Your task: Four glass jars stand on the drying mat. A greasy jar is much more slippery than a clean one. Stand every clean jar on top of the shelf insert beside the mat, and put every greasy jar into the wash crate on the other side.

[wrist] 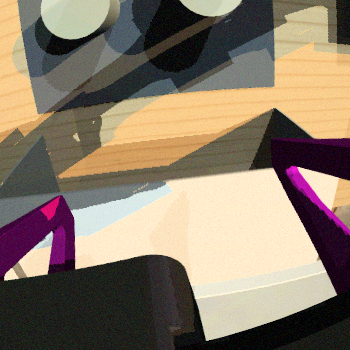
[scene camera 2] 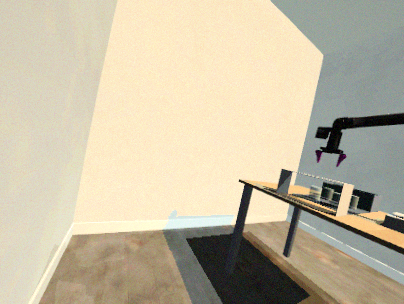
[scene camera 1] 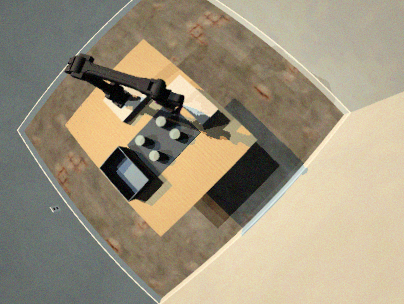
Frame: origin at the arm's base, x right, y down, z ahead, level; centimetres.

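Seen in the pictures: gripper, fingertip midpoint: (wrist: 168,179) (scene camera 2: 327,164) (scene camera 1: 172,108); arm's base, link origin: (scene camera 1: 121,98).
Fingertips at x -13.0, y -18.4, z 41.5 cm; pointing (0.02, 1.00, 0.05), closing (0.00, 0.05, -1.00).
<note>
Pixels of each thing's top centre, then the offset from my fingertips to it. Level surfaces: height alone.
- dark drying mat, surface height: dy +24.1 cm
- back jar, top centre: (scene camera 1: 160,121) (scene camera 2: 338,193) dx +9.4, dy +15.8, dz -6.8 cm
- right jar, top centre: (wrist: 73,4) (scene camera 1: 174,133) (scene camera 2: 316,187) dx +10.5, dy +15.8, dz +5.4 cm
- left jar, top centre: (scene camera 1: 139,140) (scene camera 2: 352,195) dx +27.0, dy +15.8, dz -10.7 cm
- front jar, top centre: (scene camera 1: 154,155) (scene camera 2: 328,188) dx +28.8, dy +15.8, dz +2.9 cm
- shelf insert, top centre: (wrist: 170,243) (scene camera 1: 190,98) (scene camera 2: 313,176) dx -11.5, dy +8.4, dz +2.1 cm
- black wash crate, top centre: (scene camera 1: 122,173) (scene camera 2: 351,188) dx +50.0, dy +12.4, dz -6.1 cm
- wooden table, surface height: dy +24.4 cm
Four jars with pale green tops stand upright on the dark drying mat (scene camera 1: 157,139) (wrist: 250,72): a back jar (scene camera 1: 161,121), a right jar (scene camera 1: 174,134), a left jar (scene camera 1: 140,140) and a front jar (scene camera 1: 154,156). Two jar tops (wrist: 75,17) (wrist: 212,4) show at the upper edge of the wrist view. The shelf insert (scene camera 1: 192,97) (scene camera 2: 345,200) (wrist: 230,215) has a cream top and holds no visible jar. The black wash crate (scene camera 1: 112,167) (scene camera 2: 369,201) stands on the mat's opposite side. My gripper (scene camera 2: 330,162) (wrist: 168,179) is open and empty, high above the shelf insert.
A white-topped block (scene camera 1: 114,111) with a dark side stands on the wooden table (scene camera 1: 210,162) near the arm's base. The arm (scene camera 1: 120,75) reaches over it. Arm shadows fall across the mat and table.
</note>
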